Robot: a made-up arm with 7 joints.
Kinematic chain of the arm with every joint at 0, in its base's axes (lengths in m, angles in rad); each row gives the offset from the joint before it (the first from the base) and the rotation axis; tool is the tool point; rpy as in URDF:
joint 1: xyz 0 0 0.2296 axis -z
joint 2: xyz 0 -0.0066 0.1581 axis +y
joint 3: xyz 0 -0.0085 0.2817 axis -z
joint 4: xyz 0 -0.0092 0.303 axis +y
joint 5: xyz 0 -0.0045 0.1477 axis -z
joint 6: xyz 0 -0.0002 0.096 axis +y
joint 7: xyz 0 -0.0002 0.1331 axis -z
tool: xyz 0 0 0 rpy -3.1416 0 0
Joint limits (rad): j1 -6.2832..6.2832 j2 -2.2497..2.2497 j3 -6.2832..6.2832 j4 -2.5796..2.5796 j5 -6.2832..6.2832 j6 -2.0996..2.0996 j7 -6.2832..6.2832
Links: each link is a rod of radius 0.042 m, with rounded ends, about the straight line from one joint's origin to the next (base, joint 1, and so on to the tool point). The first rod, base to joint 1, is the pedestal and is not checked.
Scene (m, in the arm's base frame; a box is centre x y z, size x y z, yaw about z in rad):
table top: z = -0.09
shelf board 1: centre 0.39 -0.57 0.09 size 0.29 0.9 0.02 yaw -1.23
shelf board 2: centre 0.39 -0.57 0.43 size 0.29 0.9 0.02 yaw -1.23
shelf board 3: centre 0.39 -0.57 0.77 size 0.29 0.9 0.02 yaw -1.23
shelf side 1: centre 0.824 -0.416 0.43 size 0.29 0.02 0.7 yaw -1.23
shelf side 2: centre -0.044 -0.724 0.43 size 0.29 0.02 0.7 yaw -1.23
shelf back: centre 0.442 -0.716 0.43 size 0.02 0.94 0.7 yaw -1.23
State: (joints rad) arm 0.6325 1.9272 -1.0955 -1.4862 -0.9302 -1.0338 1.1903
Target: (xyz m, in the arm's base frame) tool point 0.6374 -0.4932 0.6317
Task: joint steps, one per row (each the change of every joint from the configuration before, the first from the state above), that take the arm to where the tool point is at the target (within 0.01 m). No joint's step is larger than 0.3 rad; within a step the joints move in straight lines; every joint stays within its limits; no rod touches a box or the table.
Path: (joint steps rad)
1: -0.2786 0.0806 0.1766 -0.0768 -0.1561 0.1328 0.0228
2: -0.2786 0.0806 0.1766 -0.0769 -0.1562 0.1328 0.0228
3: -0.2786 0.0807 0.1766 -0.0768 -0.1561 0.1327 0.0228
4: -0.2786 0.0806 0.1766 -0.0769 -0.1562 0.1328 0.0228
5: 0.1054 -0.2611 -0.1045 0.0794 0.2485 -0.1352 -0.0304
6: 0.1055 -0.2611 -0.1046 0.0794 0.2485 -0.1352 -0.0304
7: 0.1054 -0.2610 -0.1045 0.0793 0.2485 -0.1352 -0.0304
8: 0.1518 -0.0167 -0.0525 0.2339 -0.0680 0.0780 0.0000
9: 0.1517 -0.0166 -0.0526 0.2339 -0.0681 0.0780 0.0000
10: 0.1518 -0.0167 -0.0525 0.2339 -0.0680 0.0780 0.0000

